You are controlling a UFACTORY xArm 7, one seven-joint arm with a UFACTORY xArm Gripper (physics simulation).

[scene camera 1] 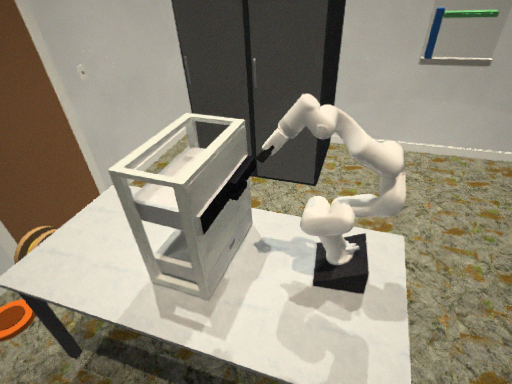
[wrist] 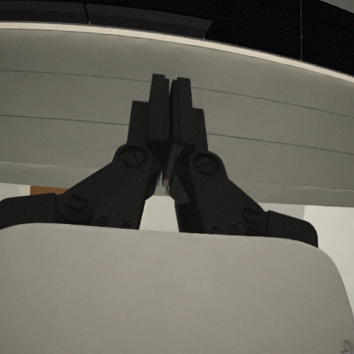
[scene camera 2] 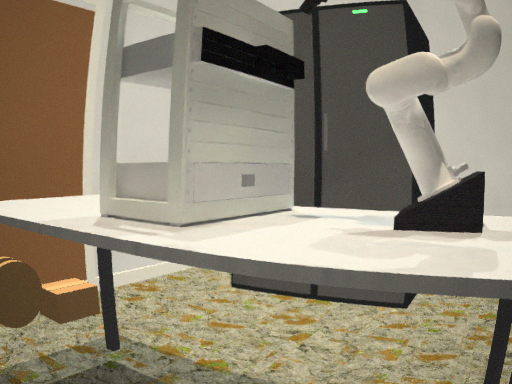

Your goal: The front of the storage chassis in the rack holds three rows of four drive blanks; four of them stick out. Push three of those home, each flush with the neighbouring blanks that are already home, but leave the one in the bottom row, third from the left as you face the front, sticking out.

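Observation:
The black chassis front crosses the upper part of the pale rack. In the wrist view two neighbouring top-row blanks, the third and the fourth from the left as one faces the front, show lighter top faces and stand proud. A lower blank also sticks out in scene view 1. The lower rows are mostly hidden in the wrist view. My gripper is shut and empty, close to the chassis's far end in scene view 1; contact cannot be told.
The rack stands on a white table. The arm's black base is on the same table, facing the rack front. Pale panels lie below the chassis. A dark cabinet stands behind.

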